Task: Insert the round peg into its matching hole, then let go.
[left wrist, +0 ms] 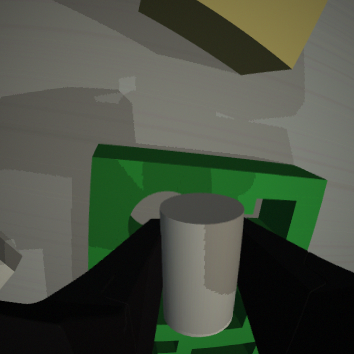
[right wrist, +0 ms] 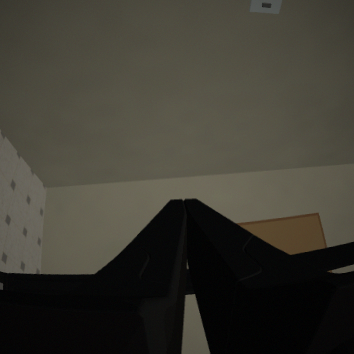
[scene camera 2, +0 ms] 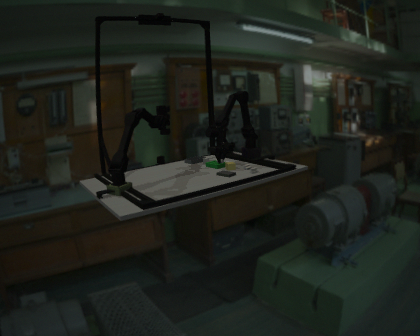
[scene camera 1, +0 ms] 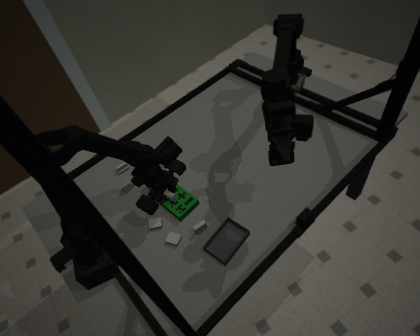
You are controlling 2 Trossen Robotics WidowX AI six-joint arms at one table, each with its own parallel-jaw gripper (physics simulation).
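A light grey round peg (left wrist: pixel 201 270) is gripped upright between the fingers of my left gripper (left wrist: pixel 196 229) (scene camera 1: pixel 169 194), which is shut on it. The green board (left wrist: pixel 112 175) (scene camera 1: pixel 189 210) (scene camera 2: pixel 212 164) lies flat on the table beneath. The board's round hole (left wrist: pixel 150 207) shows partly, behind and to the left of the peg in the left wrist view; the peg and the left finger cover the rest of it. The peg appears above the board, outside the hole. My right gripper (right wrist: pixel 182 211) (scene camera 1: pixel 281 162) is shut and empty, raised away from the board.
A yellow block (left wrist: pixel 280 25) (scene camera 2: pixel 230 164) stands near the board. A dark shallow tray (scene camera 1: pixel 205 248) (scene camera 2: pixel 226 174) lies on the table. Pale pieces (scene camera 1: pixel 155 223) (scene camera 1: pixel 173 238) (scene camera 1: pixel 200 227) lie between the board and tray; others (scene camera 1: pixel 122 168) (scene camera 1: pixel 127 187) lie by the left arm.
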